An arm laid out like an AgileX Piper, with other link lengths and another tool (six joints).
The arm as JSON. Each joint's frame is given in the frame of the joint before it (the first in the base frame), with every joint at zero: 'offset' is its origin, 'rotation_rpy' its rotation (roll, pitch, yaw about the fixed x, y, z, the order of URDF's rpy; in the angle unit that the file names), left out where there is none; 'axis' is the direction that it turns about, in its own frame. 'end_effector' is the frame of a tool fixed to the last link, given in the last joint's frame.
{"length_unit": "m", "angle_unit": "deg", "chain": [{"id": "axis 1", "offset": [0.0, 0.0, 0.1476], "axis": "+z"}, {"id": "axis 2", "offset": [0.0, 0.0, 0.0], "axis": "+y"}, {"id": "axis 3", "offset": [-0.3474, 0.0, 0.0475], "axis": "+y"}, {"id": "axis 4", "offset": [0.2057, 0.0, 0.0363], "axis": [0.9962, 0.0, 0.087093]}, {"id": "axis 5", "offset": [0.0, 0.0, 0.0], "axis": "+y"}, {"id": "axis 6", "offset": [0.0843, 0.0, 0.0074], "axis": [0.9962, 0.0, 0.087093]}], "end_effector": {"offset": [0.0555, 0.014, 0.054], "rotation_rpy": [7.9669, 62.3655, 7.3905]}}
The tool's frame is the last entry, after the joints.
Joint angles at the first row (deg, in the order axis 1, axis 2, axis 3, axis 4, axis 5, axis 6):
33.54, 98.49, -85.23, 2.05, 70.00, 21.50
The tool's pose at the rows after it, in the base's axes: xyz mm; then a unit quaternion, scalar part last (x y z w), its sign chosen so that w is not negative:
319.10, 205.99, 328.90, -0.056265, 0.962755, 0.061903, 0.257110
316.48, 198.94, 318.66, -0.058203, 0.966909, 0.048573, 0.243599
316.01, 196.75, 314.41, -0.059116, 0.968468, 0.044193, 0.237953
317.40, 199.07, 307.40, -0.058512, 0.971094, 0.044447, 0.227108
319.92, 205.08, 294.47, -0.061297, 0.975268, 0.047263, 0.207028
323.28, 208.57, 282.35, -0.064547, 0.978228, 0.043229, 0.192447
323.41, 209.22, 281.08, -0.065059, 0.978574, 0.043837, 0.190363
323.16, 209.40, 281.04, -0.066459, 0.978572, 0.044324, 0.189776
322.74, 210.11, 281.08, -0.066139, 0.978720, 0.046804, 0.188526
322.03, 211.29, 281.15, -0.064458, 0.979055, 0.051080, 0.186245
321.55, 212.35, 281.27, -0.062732, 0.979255, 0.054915, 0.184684
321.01, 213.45, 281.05, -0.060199, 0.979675, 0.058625, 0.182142
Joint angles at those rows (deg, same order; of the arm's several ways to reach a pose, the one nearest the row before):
33.12, 98.53, -82.85, 1.41, 70.00, 21.31
32.55, 98.53, -80.76, 0.89, 70.08, 20.96
32.31, 98.68, -80.07, 0.78, 70.08, 20.74
32.25, 99.66, -79.94, 1.47, 70.08, 20.53
32.25, 101.63, -79.94, 2.91, 70.08, 19.68
32.25, 103.46, -79.94, 3.28, 70.01, 19.24
32.25, 103.65, -79.94, 3.46, 70.01, 19.10
32.25, 103.65, -79.94, 3.51, 70.07, 18.92
32.25, 103.65, -79.94, 3.85, 70.07, 18.79
32.25, 103.65, -79.94, 4.47, 70.07, 18.67
32.25, 103.65, -79.94, 5.00, 70.01, 18.60
32.25, 103.70, -79.94, 5.60, 70.01, 18.61

